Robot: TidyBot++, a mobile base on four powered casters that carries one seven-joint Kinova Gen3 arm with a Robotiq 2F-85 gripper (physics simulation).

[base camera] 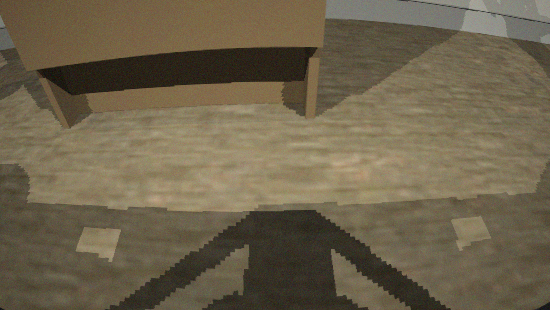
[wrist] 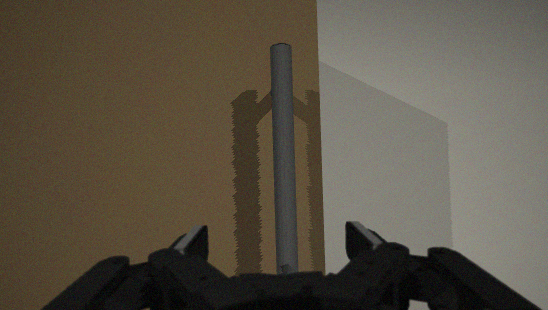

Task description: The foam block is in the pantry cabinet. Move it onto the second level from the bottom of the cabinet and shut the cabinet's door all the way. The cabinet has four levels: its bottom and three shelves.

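Places are measured from the arm's base along level axes (x down, y right, z back), in metres.
Where they show: gripper, fingertip midpoint: point(wrist: 277, 238).
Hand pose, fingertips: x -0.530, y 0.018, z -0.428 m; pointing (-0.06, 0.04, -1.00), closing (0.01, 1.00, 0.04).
Observation:
Each offset is from my fingertips to the top centre of the thing. "pt": to the spot under its first point. Level surfaces: height alone.
The pantry cabinet point(base camera: 175, 25) stands ahead in the base camera view, at the upper left, with its front panel above an open gap at the floor. In the wrist view the cabinet's door {pt dx -0.087, dy -0.142, dz -0.100 m} point(wrist: 125, 125) is a flat brown panel and looks shut. Its grey upright bar handle {pt dx -0.056, dy +0.012, dz -0.052 m} point(wrist: 284, 150) stands near the door's right edge. My gripper point(wrist: 277, 238) is open, its fingers to the left and right of the handle's line in the picture. No finger touches the handle as far as I can see. The foam block and the shelves do not show.
Right of the door in the wrist view is a pale wall point(wrist: 500, 150) with a shadow on it. In the base camera view the wooden floor {dx +0.926 m} point(base camera: 225, 155) stretches before the cabinet, whose two side panels point(base camera: 312, 90) reach down to it. Dark shadows lie on the near floor.

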